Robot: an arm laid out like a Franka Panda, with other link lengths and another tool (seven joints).
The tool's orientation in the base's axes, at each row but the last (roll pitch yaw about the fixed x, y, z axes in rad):
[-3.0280, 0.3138, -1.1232]
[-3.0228, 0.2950, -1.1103]
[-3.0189, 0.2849, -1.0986]
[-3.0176, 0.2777, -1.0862]
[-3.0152, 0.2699, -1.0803]
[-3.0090, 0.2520, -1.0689]
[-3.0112, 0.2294, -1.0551]
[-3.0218, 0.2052, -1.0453]
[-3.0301, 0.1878, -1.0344]
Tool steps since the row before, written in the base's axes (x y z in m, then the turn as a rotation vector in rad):
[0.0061, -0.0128, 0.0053, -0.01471, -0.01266, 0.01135]
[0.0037, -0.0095, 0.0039, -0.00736, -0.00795, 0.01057]
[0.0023, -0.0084, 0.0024, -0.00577, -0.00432, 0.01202]
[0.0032, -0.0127, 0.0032, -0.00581, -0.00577, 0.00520]
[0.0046, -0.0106, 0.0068, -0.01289, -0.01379, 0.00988]
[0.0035, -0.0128, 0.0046, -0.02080, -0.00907, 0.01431]
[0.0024, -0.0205, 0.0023, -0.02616, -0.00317, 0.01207]
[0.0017, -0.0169, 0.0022, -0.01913, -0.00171, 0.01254]
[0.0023, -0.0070, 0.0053, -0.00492, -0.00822, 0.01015]
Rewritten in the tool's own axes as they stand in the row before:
[0.0119, -0.0010, -0.0094, 0.00130, 0.01722, -0.01440]
[0.0086, 0.0001, -0.0067, 0.00061, 0.00872, -0.01235]
[0.0075, 0.0012, -0.0049, -0.00220, 0.00560, -0.01266]
[0.0114, 0.0022, -0.0069, 0.00088, 0.00707, -0.00658]
[0.0093, -0.0003, -0.0097, 0.00324, 0.01632, -0.01331]
[0.0114, 0.0020, -0.0080, -0.00556, 0.02064, -0.01622]
[0.0180, 0.0071, -0.0076, -0.01262, 0.02289, -0.01253]
[0.0147, 0.0063, -0.0061, -0.01050, 0.01601, -0.01263]
[0.0061, 0.0009, -0.0067, 0.00258, 0.00717, -0.01169]

